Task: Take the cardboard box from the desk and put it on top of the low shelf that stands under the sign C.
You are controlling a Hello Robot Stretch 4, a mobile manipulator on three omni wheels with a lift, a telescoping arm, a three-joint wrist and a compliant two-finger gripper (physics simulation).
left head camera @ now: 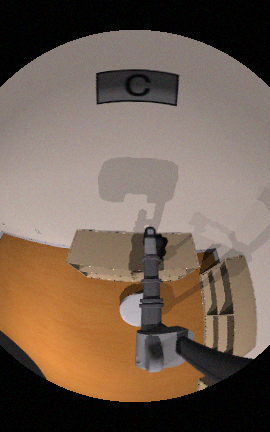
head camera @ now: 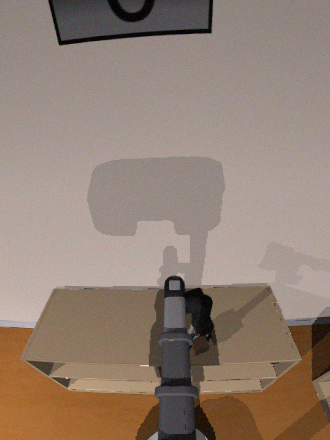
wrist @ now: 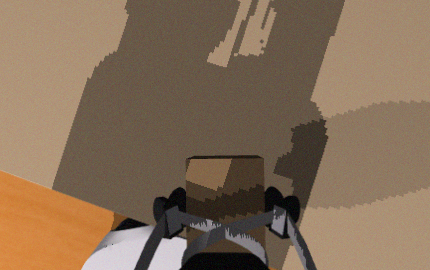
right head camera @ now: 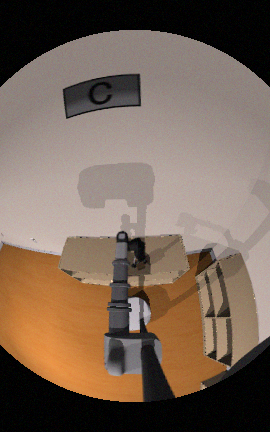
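Where they show: gripper, fingertip midpoint: [head camera: 196, 342] [wrist: 225, 203] [right head camera: 138, 264]; robot's base, link origin: [left head camera: 137, 308] [right head camera: 132, 312].
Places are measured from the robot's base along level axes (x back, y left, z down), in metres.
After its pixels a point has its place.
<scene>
The brown cardboard box [head camera: 201, 346] @[x -0.389, y -0.098, z -0.687 m] [wrist: 225, 197] @[x -0.438, y -0.082, z -0.687 m] is held between the two fingertips of my gripper [head camera: 201, 336] [wrist: 225, 203] @[x -0.422, y -0.087, z -0.637 m], which is shut on it. The box is over the front part of the low shelf's top [head camera: 100, 325] @[x -0.516, y 0.361, z -0.581 m] [left head camera: 102, 250] @[x -0.511, y 0.354, z -0.582 m] [right head camera: 87, 252] @[x -0.546, y 0.392, z -0.581 m] [wrist: 380, 240] @[x -0.427, y -0.272, z -0.582 m], a little right of its middle in the head view. The height between box and shelf top is hard to judge. The sign C [head camera: 82, 25] @[x -0.760, y 0.217, z -1.656 m] [left head camera: 137, 86] @[x -0.761, y 0.085, z -1.709 m] [right head camera: 101, 95] @[x -0.761, y 0.077, z -1.702 m] is on the wall above this shelf. My arm hides part of the shelf top. The desk does not show.
A second low shelf [left head camera: 244, 300] @[x 0.126, y -1.039, z -0.582 m] [right head camera: 245, 300] @[x 0.133, y -1.081, z -0.582 m] stands to the right, near the corner. The wall is directly behind the shelf under the sign. My white round base [left head camera: 131, 310] @[x 0.015, y 0.073, z -0.187 m] [right head camera: 140, 313] @[x 0.002, y -0.095, z -0.187 m] [wrist: 140, 252] @[x -0.117, y 0.059, z -0.187 m] is on the orange floor in front of it.
</scene>
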